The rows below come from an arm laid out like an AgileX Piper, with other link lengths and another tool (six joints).
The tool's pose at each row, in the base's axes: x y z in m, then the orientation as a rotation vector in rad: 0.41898 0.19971 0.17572 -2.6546 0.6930 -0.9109; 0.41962 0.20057 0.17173 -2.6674 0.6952 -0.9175; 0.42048 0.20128 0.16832 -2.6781 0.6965 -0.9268; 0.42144 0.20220 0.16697 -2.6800 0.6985 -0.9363; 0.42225 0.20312 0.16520 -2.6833 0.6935 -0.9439; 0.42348 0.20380 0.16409 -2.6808 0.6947 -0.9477; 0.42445 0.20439 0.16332 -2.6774 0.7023 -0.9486; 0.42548 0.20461 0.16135 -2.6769 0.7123 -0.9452; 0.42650 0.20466 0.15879 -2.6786 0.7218 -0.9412; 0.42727 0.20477 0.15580 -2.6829 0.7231 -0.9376; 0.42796 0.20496 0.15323 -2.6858 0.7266 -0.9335; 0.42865 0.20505 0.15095 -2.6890 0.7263 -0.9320
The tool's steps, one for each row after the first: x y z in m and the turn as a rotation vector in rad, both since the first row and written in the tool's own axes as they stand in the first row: -0.00203 0.00054 0.00356 -0.0126 0.0047 -0.0054; -0.00354 0.00091 0.00679 -0.0232 0.0112 -0.0109; -0.00404 0.00029 0.00851 -0.0267 0.0180 -0.0123; -0.00485 -0.00012 0.01046 -0.0283 0.0225 -0.0178; -0.00491 -0.00072 0.01215 -0.0270 0.0253 -0.0167; -0.00494 -0.00128 0.01340 -0.0274 0.0270 -0.0113; -0.00534 -0.00109 0.01559 -0.0307 0.0260 -0.0050; -0.00597 -0.00053 0.01821 -0.0357 0.0246 0.0002; -0.00702 0.00023 0.02102 -0.0395 0.0222 -0.0003; -0.00795 0.00079 0.02346 -0.0431 0.0198 0.0011; -0.00868 0.00132 0.02566 -0.0455 0.0187 -0.0001
